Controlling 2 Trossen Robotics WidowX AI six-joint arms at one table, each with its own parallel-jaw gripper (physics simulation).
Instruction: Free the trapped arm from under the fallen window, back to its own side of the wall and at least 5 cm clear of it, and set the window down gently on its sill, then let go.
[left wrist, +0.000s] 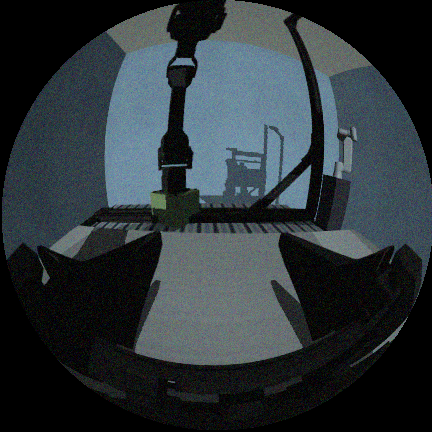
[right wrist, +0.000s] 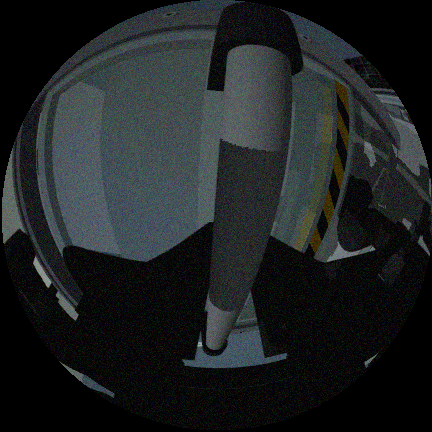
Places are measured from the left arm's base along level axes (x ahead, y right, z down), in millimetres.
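Pixels of known places: left gripper, fingertip midpoint: (left wrist: 221, 239); right arm's base at its link origin: (left wrist: 174, 190).
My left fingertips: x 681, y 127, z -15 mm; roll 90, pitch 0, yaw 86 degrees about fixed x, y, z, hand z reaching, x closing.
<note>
Ahead of a thing's pixels: the offset from my left fingertips to its top centre. "pt": to the spot under its first point.
The window {pt dy -49, dx -185, dz -314 mm} (right wrist: 150, 150) fills much of the right wrist view, with a clear pane inside a grey frame. Its thick grey bar handle {pt dy -69, dx -131, dz -274 mm} (right wrist: 257, 100) runs down the middle of that view. My right gripper (right wrist: 228, 229) is shut on this handle, with one dark finger on each side. The window's lower contact with the sill is hidden. My left gripper (left wrist: 221, 239) is open, with nothing between its fingers. Dark arm parts (right wrist: 357, 220) show at the right of the right wrist view, beyond the pane's edge; I cannot tell whether the window touches them.
A yellow-and-black striped strip {pt dy -85, dx -187, dz -176 mm} (right wrist: 341, 132) runs along the pane's right side. In the left wrist view a black jointed column (left wrist: 176, 110) stands above a green block (left wrist: 177, 207). A black upright post (left wrist: 315, 125) with a diagonal brace stands right of it. A pale arm (left wrist: 347, 150) stands on a dark pedestal (left wrist: 333, 200).
</note>
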